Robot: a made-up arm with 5 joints.
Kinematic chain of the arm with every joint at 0, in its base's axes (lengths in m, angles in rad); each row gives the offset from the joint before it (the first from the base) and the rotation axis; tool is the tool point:
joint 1: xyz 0 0 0.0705 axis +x
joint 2: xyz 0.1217 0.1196 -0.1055 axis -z
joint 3: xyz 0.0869 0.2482 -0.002 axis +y
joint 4: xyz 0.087 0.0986 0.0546 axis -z
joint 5: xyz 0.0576 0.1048 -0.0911 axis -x
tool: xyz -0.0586 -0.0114 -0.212
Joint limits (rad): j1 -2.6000..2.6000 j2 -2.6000..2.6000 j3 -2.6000..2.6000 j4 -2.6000..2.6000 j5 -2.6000..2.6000
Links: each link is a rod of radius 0.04 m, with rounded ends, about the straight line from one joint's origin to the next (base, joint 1, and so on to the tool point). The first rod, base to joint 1, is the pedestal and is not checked.
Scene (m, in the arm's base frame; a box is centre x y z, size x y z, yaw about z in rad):
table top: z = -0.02
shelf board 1: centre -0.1 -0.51 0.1 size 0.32 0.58 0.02 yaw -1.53
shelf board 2: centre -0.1 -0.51 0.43 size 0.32 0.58 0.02 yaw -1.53
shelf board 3: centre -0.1 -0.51 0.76 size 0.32 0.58 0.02 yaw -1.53
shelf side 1: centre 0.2 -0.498 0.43 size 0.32 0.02 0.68 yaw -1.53
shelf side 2: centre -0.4 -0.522 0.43 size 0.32 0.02 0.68 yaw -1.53
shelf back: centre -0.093 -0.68 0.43 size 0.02 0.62 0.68 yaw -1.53
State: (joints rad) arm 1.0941 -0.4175 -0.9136 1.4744 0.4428
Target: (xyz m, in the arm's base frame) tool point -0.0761 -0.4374 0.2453
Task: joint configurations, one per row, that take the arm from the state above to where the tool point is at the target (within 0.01 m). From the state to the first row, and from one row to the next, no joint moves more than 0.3 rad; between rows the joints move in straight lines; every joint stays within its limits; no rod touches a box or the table.
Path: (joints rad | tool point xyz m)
1: 1.1822 -0.5474 -1.1947 1.6033 0.2746 | 0.2428 0.3011 0.5948
2: 1.2704 -0.6774 -1.4757 1.7323 0.1064 | 0.1811 0.1528 0.6503
3: 1.3585 -0.8073 -1.7568 1.8612 -0.0619 | 0.0974 -0.0053 0.6374
4: 1.4467 -0.9372 -2.0379 1.9901 -0.2301 | 0.0114 -0.1386 0.5505
5: 1.5348 -1.0672 -2.3189 2.1190 -0.3983 | -0.0549 -0.2159 0.4074
6: 1.6229 -1.1971 -2.6000 2.2480 -0.5665 | -0.0849 -0.2208 0.2453
7: 1.8396 -1.1591 -2.4426 2.0978 -0.4704 | -0.0921 -0.2919 0.2587
8: 2.0563 -1.1211 -2.2853 1.9476 -0.3742 | -0.0890 -0.3655 0.2595
9: 2.2730 -1.0831 -2.1279 1.7974 -0.2780 | -0.0761 -0.4374 0.2453

